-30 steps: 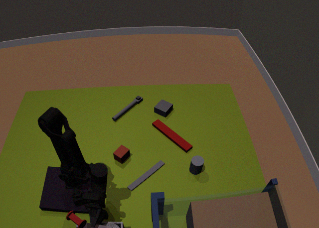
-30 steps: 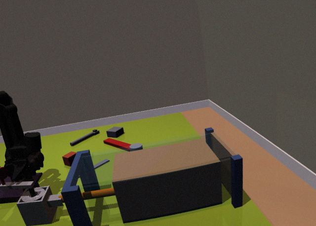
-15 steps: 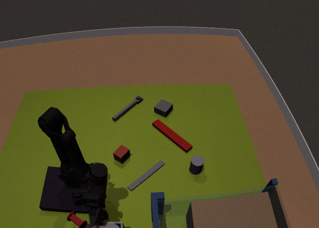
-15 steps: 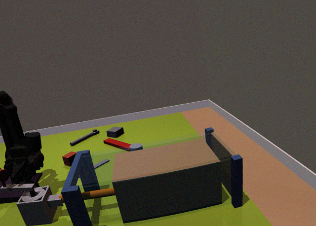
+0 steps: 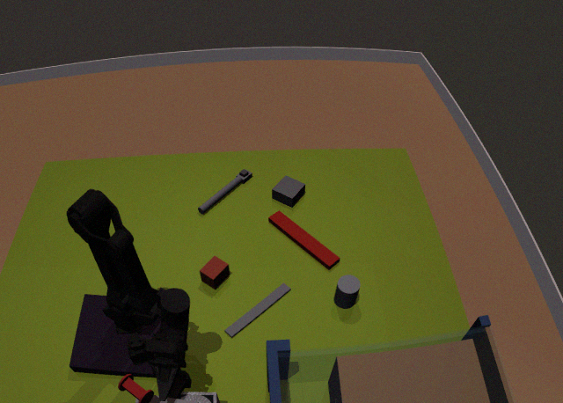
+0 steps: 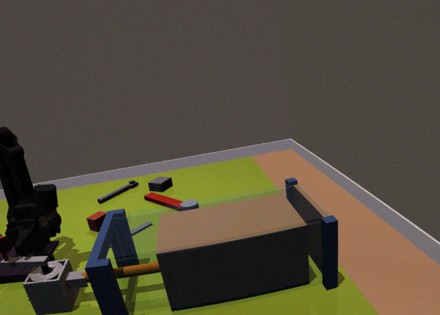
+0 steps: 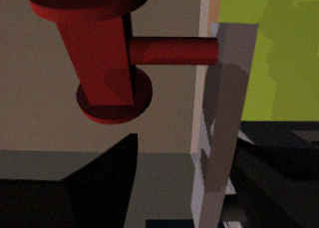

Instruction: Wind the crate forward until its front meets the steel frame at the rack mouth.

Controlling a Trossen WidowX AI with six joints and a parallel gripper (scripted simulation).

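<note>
My gripper tip is now 10 mm past the winch handle, 10 mm to the right of it and 10 mm above it. From my gripper tip the other things lie so: red crank grip 50 mm behind, 20 mm to the left, 20 mm above; then blue steel frame 210 mm ahead, 30 mm to the right, 30 mm below; then grey winch 30 mm ahead, 10 mm to the right, 100 mm below.
</note>
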